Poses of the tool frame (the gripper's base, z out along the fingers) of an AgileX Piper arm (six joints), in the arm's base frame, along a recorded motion.
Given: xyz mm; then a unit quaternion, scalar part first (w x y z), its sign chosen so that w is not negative.
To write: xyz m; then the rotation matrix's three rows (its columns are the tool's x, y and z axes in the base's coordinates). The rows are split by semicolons. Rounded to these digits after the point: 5 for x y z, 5 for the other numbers.
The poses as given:
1: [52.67 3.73 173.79 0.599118 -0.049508 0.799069 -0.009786]
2: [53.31 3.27 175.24 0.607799 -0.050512 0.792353 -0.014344]
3: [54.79 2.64 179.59 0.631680 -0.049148 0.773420 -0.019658]
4: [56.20 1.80 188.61 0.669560 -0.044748 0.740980 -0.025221]
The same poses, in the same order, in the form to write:
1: 0.05267 0.00373 0.17379; -0.27721 -0.06739 0.95844; -0.09085 0.99491 0.04368; -0.95650 -0.07496 -0.28192
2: 0.05331 0.00327 0.17524; -0.25606 -0.06261 0.96463; -0.09748 0.99449 0.03867; -0.96173 -0.08413 -0.26075
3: 0.05479 0.00264 0.17959; -0.19713 -0.05119 0.97904; -0.10086 0.99440 0.03168; -0.97518 -0.09250 -0.20119
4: 0.05620 0.00180 0.18861; -0.09937 -0.03254 0.99452; -0.10009 0.99472 0.02255; -0.99000 -0.09730 -0.10211
